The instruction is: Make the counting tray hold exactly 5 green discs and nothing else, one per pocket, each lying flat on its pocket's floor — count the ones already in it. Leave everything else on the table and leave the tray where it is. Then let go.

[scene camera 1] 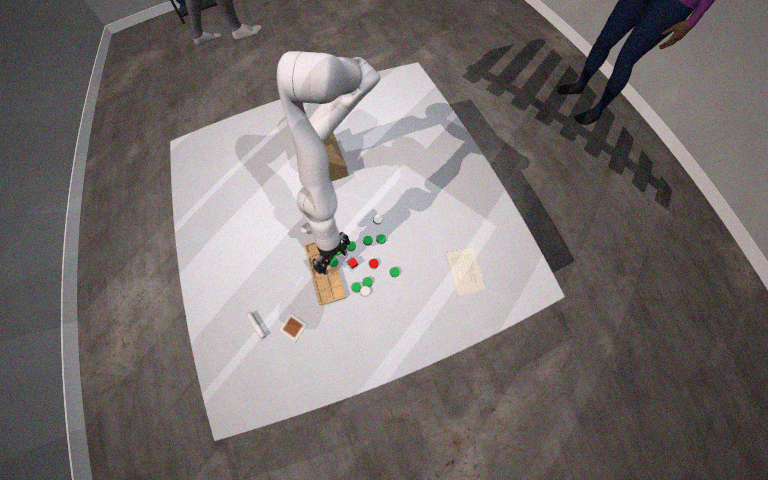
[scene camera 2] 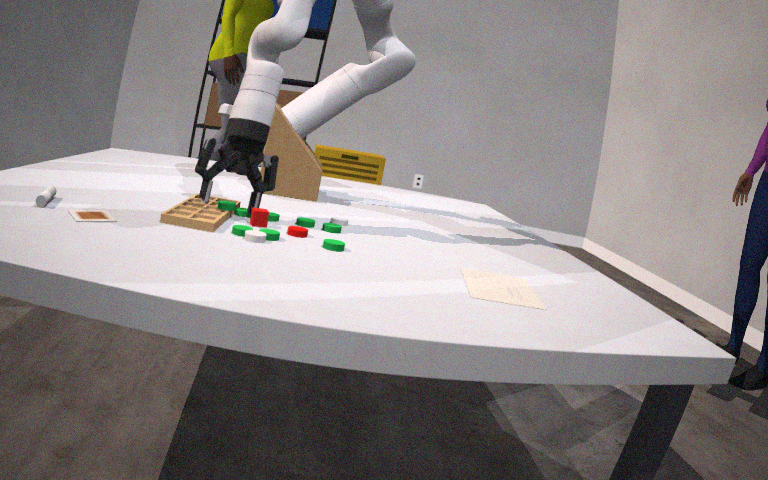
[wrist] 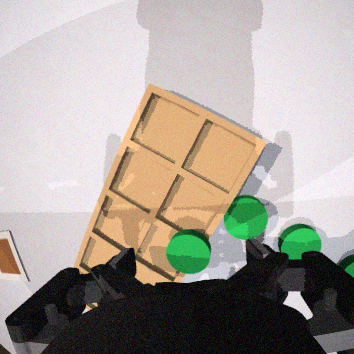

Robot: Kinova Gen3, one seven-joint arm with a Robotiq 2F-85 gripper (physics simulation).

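Observation:
The tan counting tray (scene camera 1: 333,300) (scene camera 2: 189,223) (wrist: 261,145) lies on the table. The pockets that show hold no disc; the gripper hides some in each view. My gripper (scene camera 1: 333,255) (scene camera 2: 230,204) (wrist: 189,256) is open, low over the tray's disc-side edge. Between its spread fingers a green disc (scene camera 1: 334,262) (scene camera 2: 227,204) (wrist: 188,251) overlaps the tray's long wall; whether it touches it or is tilted is unclear. Another green disc (scene camera 2: 241,211) (wrist: 245,217) lies right beside the tray. Further green discs (scene camera 1: 368,240) (scene camera 2: 305,222) (wrist: 300,242) lie loose on the table.
A red cube (scene camera 1: 352,262) (scene camera 2: 259,217), a red disc (scene camera 1: 373,263) (scene camera 2: 297,231) and white discs (scene camera 1: 365,290) (scene camera 2: 255,236) lie among the green ones. A framed brown card (scene camera 1: 293,327) (scene camera 2: 91,215), a white cylinder (scene camera 1: 256,325) (scene camera 2: 46,196) and a paper sheet (scene camera 1: 465,271) (scene camera 2: 502,288) lie farther off.

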